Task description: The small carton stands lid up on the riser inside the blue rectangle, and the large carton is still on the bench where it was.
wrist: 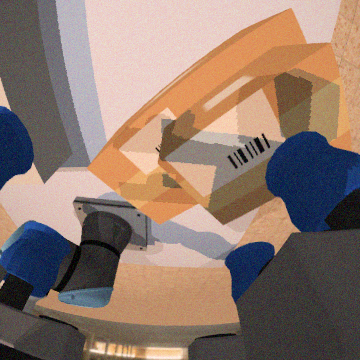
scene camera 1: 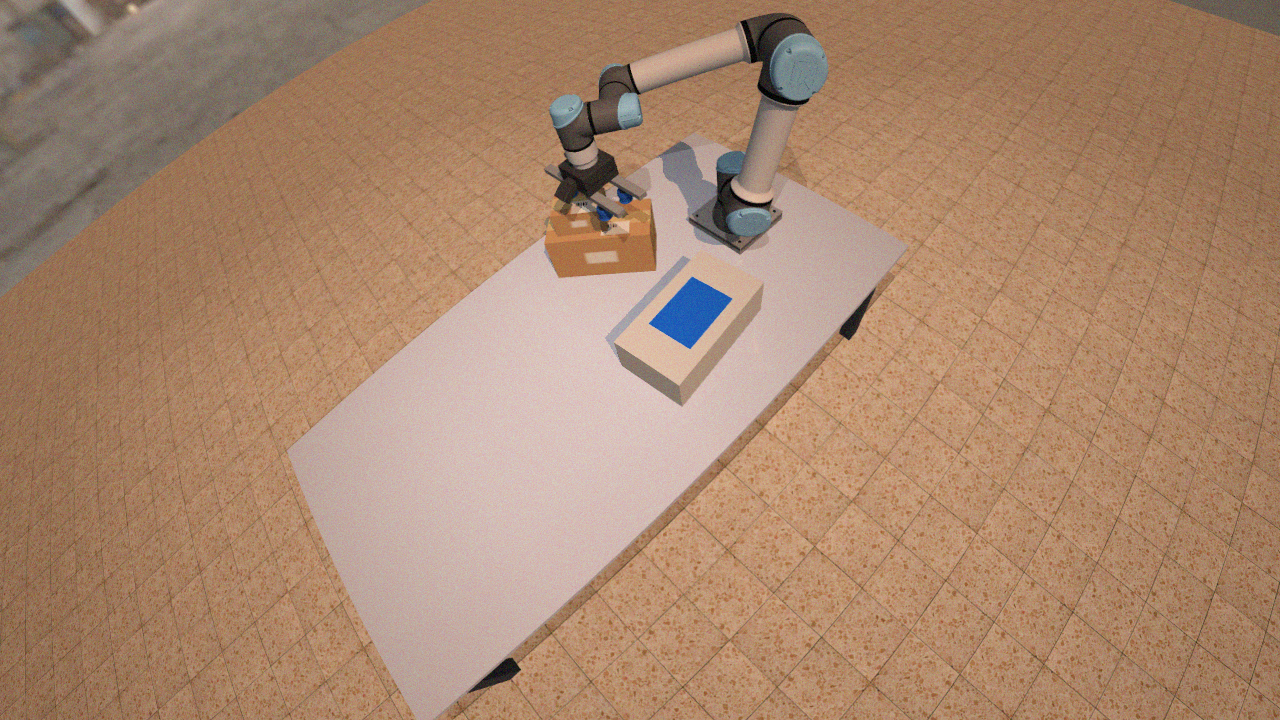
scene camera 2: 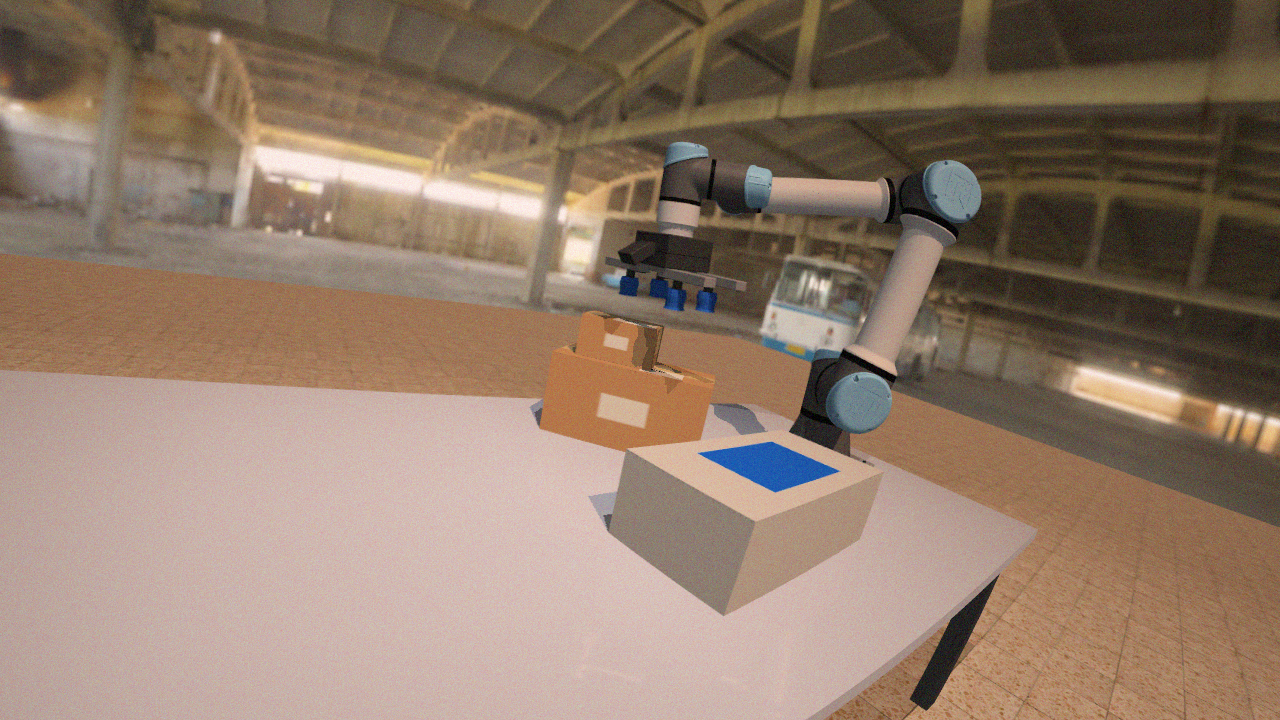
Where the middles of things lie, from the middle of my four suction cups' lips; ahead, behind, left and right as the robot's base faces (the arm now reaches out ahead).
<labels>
I see the small carton (scene camera 1: 580, 216) 100 mm below my suction cup, 90 mm to the right of it and 20 mm ahead of it. Round my suction cup: large carton (scene camera 2: 612, 405) (220 mm below, 60 mm to the right, 10 mm behind); then beige riser (scene camera 2: 730, 519) (340 mm to the left, 240 mm below, 20 mm ahead).
</labels>
